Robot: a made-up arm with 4 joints.
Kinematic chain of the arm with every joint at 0, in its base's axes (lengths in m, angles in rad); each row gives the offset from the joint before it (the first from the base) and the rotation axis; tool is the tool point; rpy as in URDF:
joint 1: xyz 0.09 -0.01 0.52 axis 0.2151 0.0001 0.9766
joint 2: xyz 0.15 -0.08 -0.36 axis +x
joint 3: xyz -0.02 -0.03 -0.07 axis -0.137 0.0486 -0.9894
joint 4: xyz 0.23 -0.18 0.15 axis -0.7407 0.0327 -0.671
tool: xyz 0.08 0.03 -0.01 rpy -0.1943 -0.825 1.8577
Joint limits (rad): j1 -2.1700..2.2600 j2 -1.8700..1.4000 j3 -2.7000..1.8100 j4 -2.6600..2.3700
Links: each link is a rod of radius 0.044 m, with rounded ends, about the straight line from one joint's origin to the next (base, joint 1, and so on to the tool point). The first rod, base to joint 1, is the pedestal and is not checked.
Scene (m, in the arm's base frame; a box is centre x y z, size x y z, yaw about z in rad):
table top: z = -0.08
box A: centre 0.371 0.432 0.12 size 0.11 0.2 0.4 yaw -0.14
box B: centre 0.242 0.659 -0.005 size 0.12 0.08 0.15 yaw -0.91
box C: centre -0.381 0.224 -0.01 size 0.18 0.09 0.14 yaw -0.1
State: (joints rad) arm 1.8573 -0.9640 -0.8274 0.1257
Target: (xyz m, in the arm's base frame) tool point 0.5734 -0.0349 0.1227
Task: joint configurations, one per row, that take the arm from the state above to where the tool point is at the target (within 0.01 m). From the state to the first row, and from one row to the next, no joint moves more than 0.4 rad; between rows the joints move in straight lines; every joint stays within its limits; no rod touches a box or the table.
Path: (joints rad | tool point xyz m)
1: 1.8450 -1.1150 -0.4770 0.2961 | -0.0513 0.5173 0.3696
2: 1.8326 -1.2660 -0.1266 0.4665 | 0.0180 0.4829 0.4614
3: 1.8203 -1.4170 0.2239 0.6369 | 0.0502 0.3929 0.5456
4: 1.8079 -1.5680 0.5743 0.8073 | 0.0389 0.2649 0.5951
5: 1.7956 -1.7190 0.9247 0.9777 | -0.0069 0.1243 0.5889
6: 1.7833 -1.8700 1.2751 1.1481 | -0.0663 -0.0020 0.5189
7: 1.4793 -1.7948 0.9284 1.0485 | 0.0066 0.1518 0.5721
8: 1.1753 -1.7196 0.5818 0.9489 | 0.1526 0.2666 0.5581
9: 0.8714 -1.6443 0.2351 0.8493 | 0.3308 0.2983 0.4845
10: 0.5674 -1.5691 -0.1116 0.7497 | 0.4860 0.2375 0.3712
11: 0.2635 -1.4939 -0.4583 0.6501 | 0.5727 0.1106 0.2428
12: -0.0405 -1.4187 -0.8050 0.5505 | 0.5734 -0.0349 0.1227

